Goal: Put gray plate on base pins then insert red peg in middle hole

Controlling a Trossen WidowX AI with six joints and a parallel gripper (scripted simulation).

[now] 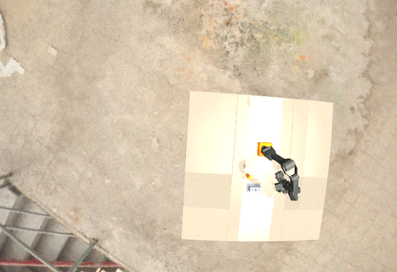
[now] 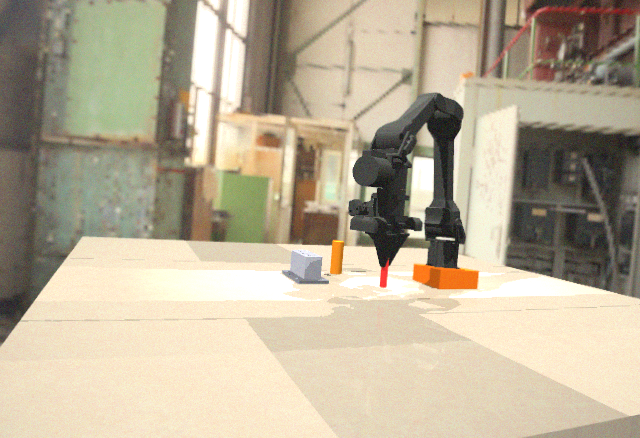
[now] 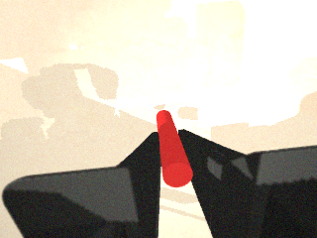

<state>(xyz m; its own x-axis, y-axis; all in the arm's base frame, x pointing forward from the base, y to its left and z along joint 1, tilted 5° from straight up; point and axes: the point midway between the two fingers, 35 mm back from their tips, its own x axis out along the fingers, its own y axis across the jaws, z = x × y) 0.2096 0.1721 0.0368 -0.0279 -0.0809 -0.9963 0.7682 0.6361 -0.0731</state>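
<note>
Now: gripper tip 130 mm short of the gray plate, 160 mm to the left of it and 20 mm above it. Also, from my gripper tip: orange cylinder (40 mm ahead, 250 mm to the right, 20 mm below); then red peg (right at my gripper tip).
</note>
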